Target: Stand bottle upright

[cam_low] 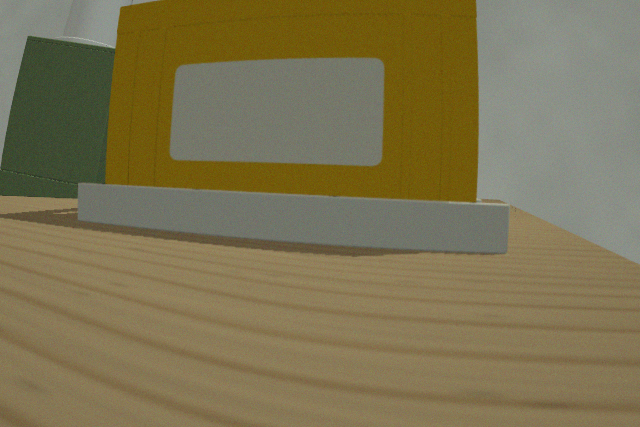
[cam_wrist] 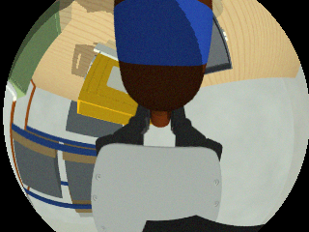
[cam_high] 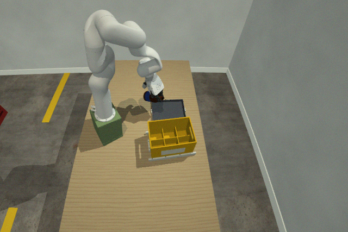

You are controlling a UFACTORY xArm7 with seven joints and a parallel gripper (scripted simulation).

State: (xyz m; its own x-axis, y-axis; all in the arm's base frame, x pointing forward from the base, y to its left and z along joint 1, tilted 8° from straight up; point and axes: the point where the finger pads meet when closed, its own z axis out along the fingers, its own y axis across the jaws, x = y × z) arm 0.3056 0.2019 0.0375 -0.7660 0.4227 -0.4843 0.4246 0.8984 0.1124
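The bottle is 4 cm behind my hand, 3 cm below it and 2 cm to the left of it. From my hand the other things lie so: dark grey tray (19 cm below, 6 cm ahead, 5 cm to the left); then crate (22 cm to the right, 12 cm below, 11 cm ahead).
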